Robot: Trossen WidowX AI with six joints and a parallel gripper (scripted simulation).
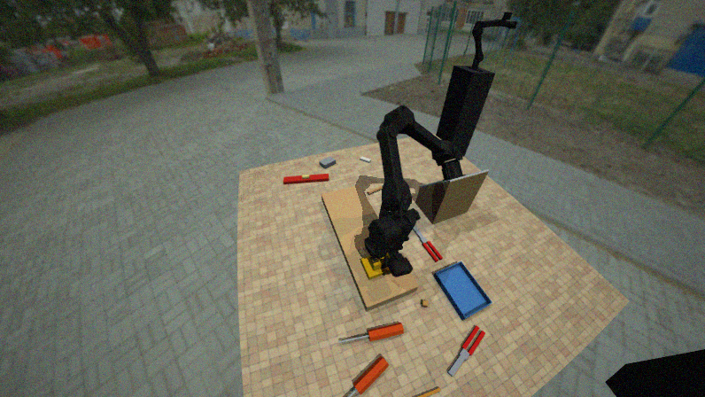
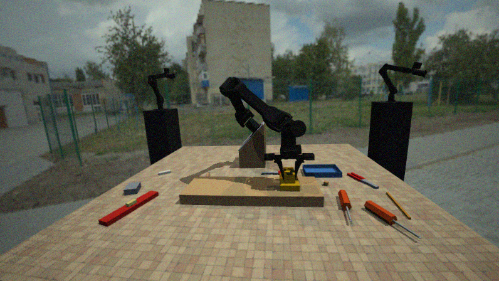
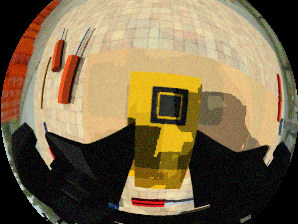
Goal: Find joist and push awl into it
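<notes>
Now: the blue tray 25 cm behind my gripper tip, 15 cm to the left of it and 5 cm below it. The rest, counted from my gripper tip: small cube (10 cm behind, 15 cm to the left, 6 cm below); then stud finder (1 cm ahead, 2 cm above); then red level (17 cm ahead, 57 cm to the right, 5 cm below).
</notes>
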